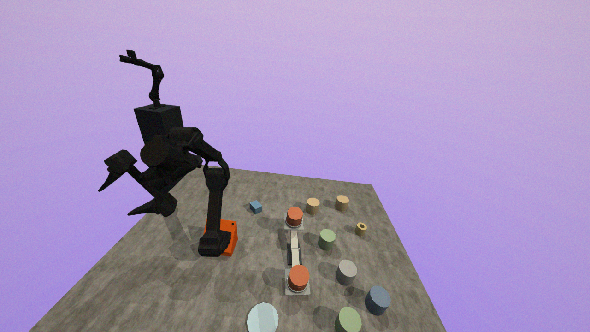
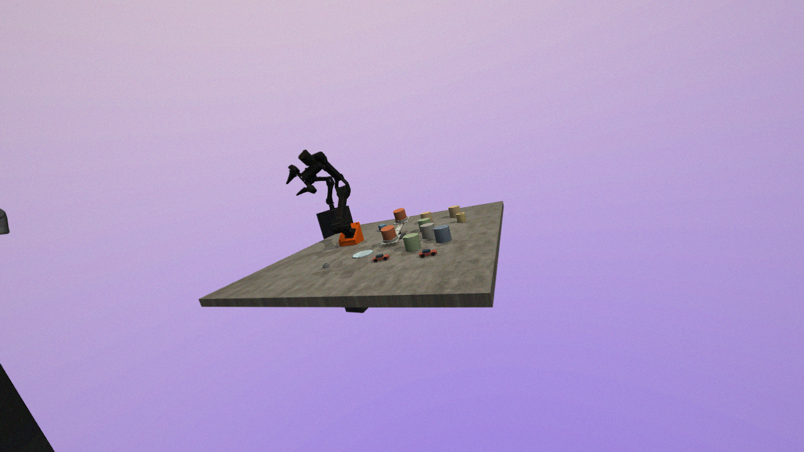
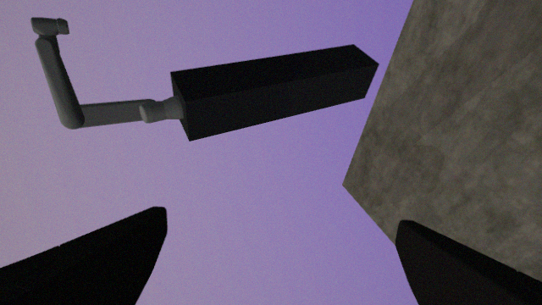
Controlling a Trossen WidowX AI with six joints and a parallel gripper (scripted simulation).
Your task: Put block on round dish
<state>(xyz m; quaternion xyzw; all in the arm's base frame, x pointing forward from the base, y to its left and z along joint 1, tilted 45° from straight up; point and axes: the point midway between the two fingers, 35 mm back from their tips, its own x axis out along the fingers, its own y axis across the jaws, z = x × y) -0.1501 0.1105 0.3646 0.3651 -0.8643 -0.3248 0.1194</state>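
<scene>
The grey block lies 48 cm ahead of my gripper tip, 36 cm below it and 10 cm to the left of it. From my gripper tip the other things lie so: nut 39 cm below, 27 cm ahead, 17 cm to the right; balance beam 46 cm ahead, 36 cm below, 23 cm to the left; pale blue round dish 39 cm below, 39 cm ahead, 3 cm to the right.
</scene>
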